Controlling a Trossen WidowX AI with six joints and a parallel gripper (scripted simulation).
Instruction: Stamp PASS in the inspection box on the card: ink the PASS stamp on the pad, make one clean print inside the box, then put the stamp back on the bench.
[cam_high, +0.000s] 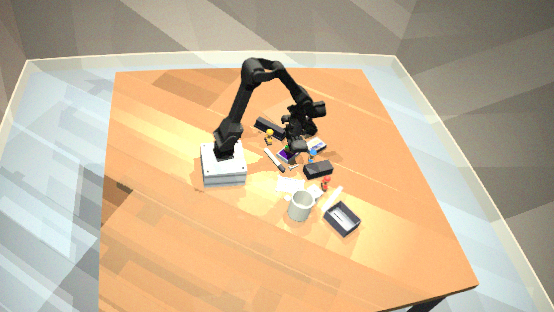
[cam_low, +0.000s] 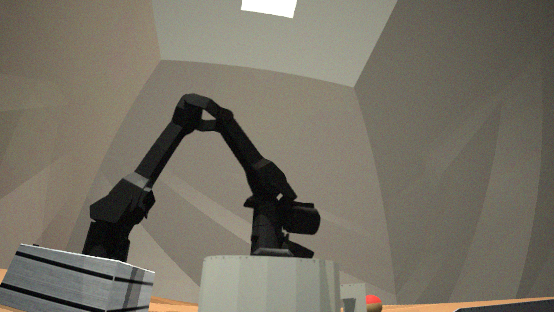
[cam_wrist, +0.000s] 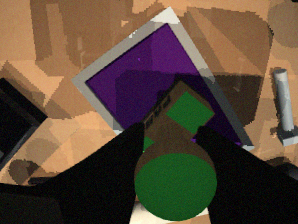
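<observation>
The green-knobbed stamp lies right at my gripper tip. Also, from my gripper tip: purple ink pad (3 cm below); yellow-knobbed stamp (9 cm to the left, 6 cm behind, 2 cm below); marker (7 cm behind, 4 cm to the right, 3 cm below).
</observation>
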